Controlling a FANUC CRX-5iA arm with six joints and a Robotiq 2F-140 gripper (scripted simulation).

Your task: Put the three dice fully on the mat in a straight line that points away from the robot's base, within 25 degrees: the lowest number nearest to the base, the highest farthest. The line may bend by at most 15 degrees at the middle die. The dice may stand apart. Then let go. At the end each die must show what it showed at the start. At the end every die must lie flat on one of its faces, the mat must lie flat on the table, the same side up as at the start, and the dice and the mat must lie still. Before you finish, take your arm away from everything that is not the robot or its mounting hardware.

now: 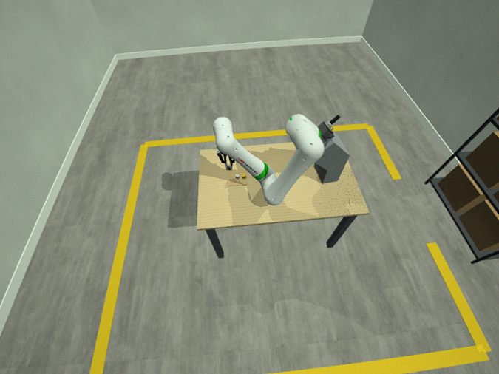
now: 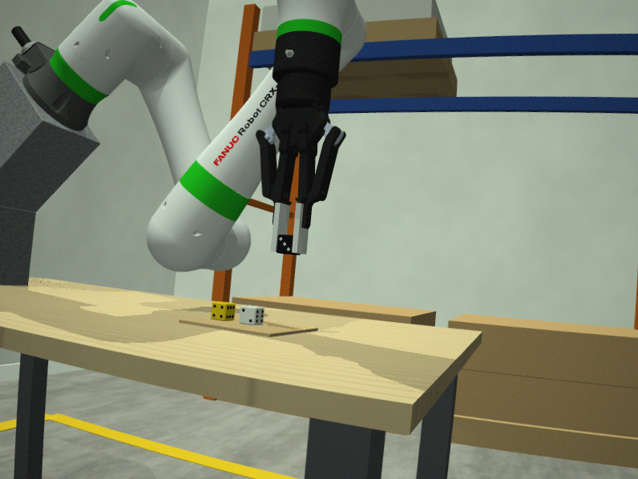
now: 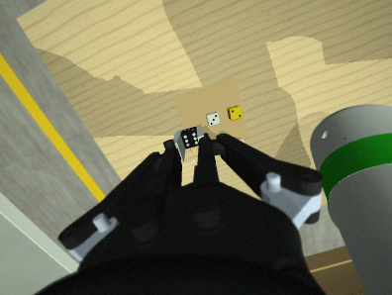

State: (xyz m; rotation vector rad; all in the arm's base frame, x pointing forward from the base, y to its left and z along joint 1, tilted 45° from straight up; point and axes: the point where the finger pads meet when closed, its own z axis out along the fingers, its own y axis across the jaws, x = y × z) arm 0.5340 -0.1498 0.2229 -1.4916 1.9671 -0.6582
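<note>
Right now the white die is 50 mm behind my hand, 10 mm to the left of it and 120 mm below it. The rest, counted from my hand: black die: 20 mm below; tan mat: 50 mm behind, 10 mm to the left, 140 mm below; yellow die: 90 mm behind, 30 mm to the left, 120 mm below.
</note>
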